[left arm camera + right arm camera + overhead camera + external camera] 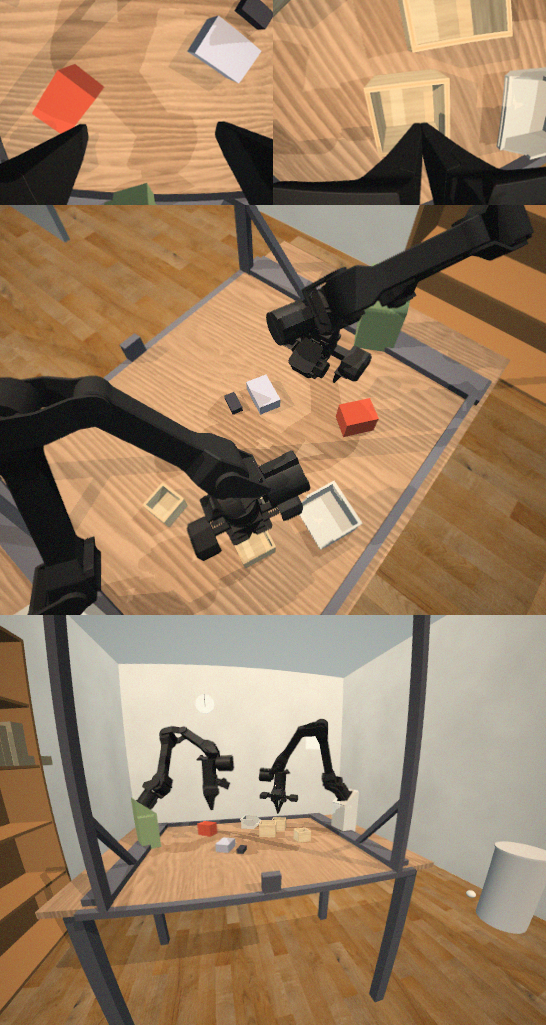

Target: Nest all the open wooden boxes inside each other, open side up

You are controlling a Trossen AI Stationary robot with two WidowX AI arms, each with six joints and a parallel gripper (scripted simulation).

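The medium tan wooden box lies 1 cm ahead of my right hand, 1 cm to the right of it and 10 cm below it. The rest, counted from my right hand: small tan wooden box 18 cm behind, 7 cm to the right, 11 cm below; then white box 9 cm ahead, 13 cm to the left, 9 cm below; then small dark block 25 cm behind, 21 cm to the left, 11 cm below.
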